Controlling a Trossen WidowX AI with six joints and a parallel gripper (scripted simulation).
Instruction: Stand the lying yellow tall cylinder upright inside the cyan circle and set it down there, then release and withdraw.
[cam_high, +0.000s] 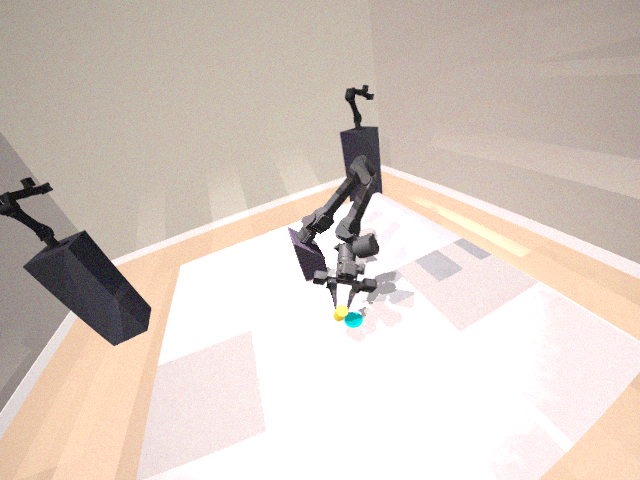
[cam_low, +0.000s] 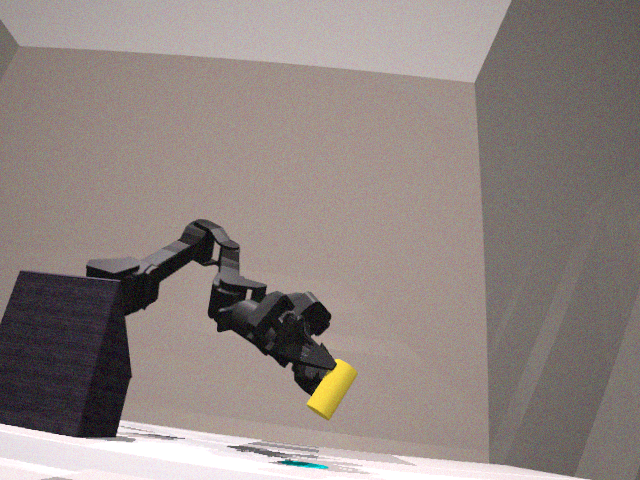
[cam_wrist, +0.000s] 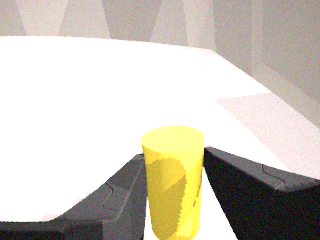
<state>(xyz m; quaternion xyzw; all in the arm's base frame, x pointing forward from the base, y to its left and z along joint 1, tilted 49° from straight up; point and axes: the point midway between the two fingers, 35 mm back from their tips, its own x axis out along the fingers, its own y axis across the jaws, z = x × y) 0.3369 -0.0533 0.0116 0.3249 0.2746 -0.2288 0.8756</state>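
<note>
The cyan circle lies 3 cm behind my gripper tip, 5 cm to the left of it and 11 cm below it. Also, from my gripper tip: yellow cylinder 1 cm behind, 2 cm below.
</note>
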